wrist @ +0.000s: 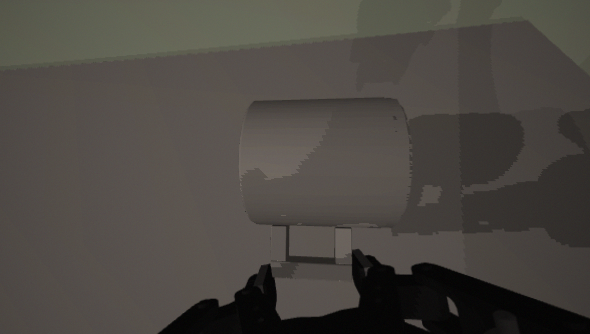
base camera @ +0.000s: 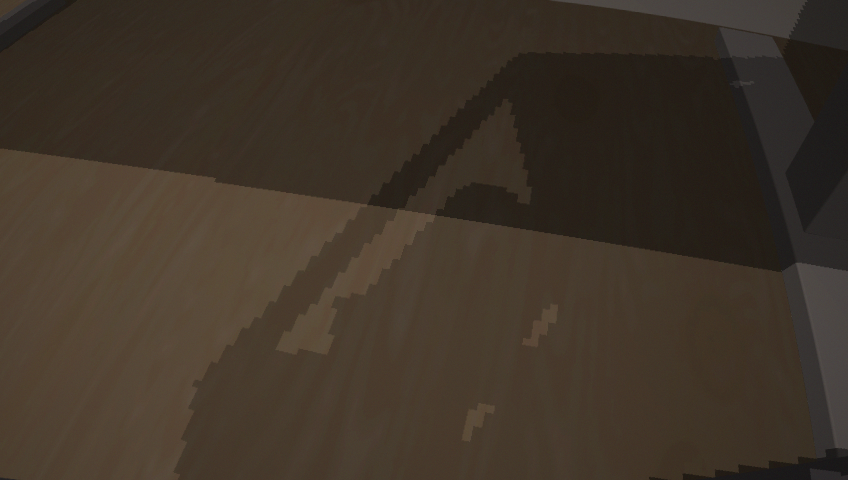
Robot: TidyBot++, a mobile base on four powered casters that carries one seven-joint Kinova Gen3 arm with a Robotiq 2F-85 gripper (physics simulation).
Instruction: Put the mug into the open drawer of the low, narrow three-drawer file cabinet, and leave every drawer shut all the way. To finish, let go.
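Frame: origin at the arm's base, x down, y right, z back, level; millimetres.
Seen in the pictures: gripper, fingertip midpoint: [wrist: 312, 272].
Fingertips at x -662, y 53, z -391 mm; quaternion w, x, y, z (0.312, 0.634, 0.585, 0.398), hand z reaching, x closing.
Offsets run from my fingertips to a thing's top centre. "spot": to the spot under its first point. Level surfaces: height alone.
In the wrist view a grey mug @[spot: dx -72, dy +19, dz -33 mm] [wrist: 324, 161] fills the middle of the frame, its cylinder lying sideways to the camera and its square handle [wrist: 310, 250] pointing down toward me. My gripper [wrist: 312, 272] is shut on the mug's handle, one black finger on each side of it. The mug is held in front of a grey surface @[dx +108 mm] [wrist: 159, 163] and casts a dark shadow to the right. The file cabinet and its drawers are in neither view. The base camera shows only the wooden floor @[dx +1058 mm] [base camera: 131, 297] with the arm's shadow across it.
A green band @[spot: dx +69, dy -117, dz -554 mm] [wrist: 177, 25] runs along the top of the wrist view above the grey surface. In the base camera view a grey strip [base camera: 758, 119] borders the wooden floor at the right edge.
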